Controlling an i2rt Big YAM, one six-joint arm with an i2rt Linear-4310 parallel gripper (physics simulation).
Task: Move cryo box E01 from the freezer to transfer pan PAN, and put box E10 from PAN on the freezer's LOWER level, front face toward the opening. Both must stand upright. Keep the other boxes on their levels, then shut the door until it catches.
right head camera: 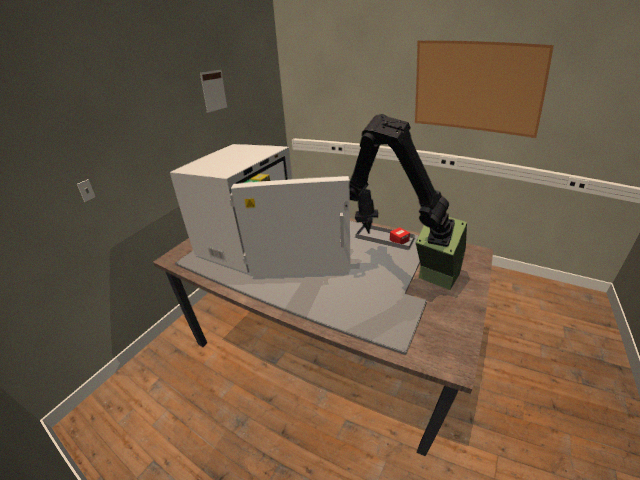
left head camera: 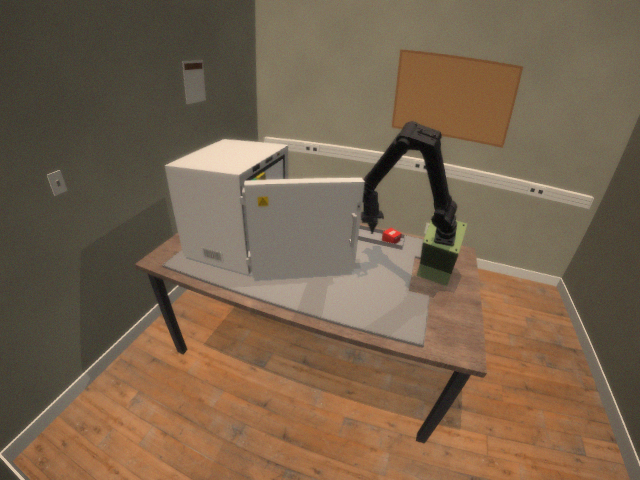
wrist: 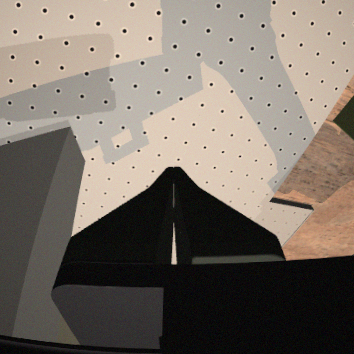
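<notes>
The white freezer (left head camera: 211,206) (right head camera: 206,211) stands at the left of the table with its door (left head camera: 305,227) (right head camera: 294,227) wide open. Yellow and green boxes (left head camera: 259,176) (right head camera: 260,178) show in part above the door's top edge; their labels and levels cannot be read. A red box (left head camera: 391,235) (right head camera: 399,236) sits at the right end of the grey pan (left head camera: 377,241) (right head camera: 379,240); its label is too small to read. My gripper (left head camera: 372,231) (right head camera: 368,231) (wrist: 173,177) is shut and empty, beyond the door's free edge and near the pan's left part. The door hides most of the freezer's inside.
A grey perforated mat (left head camera: 382,304) (right head camera: 361,310) (wrist: 215,135) covers much of the wooden table (left head camera: 454,330) (right head camera: 449,335). The arm stands on a green base block (left head camera: 439,258) (right head camera: 442,258) at the right. In the wrist view, a grey slab (wrist: 35,200), apparently the door, stands close at the left of the fingers.
</notes>
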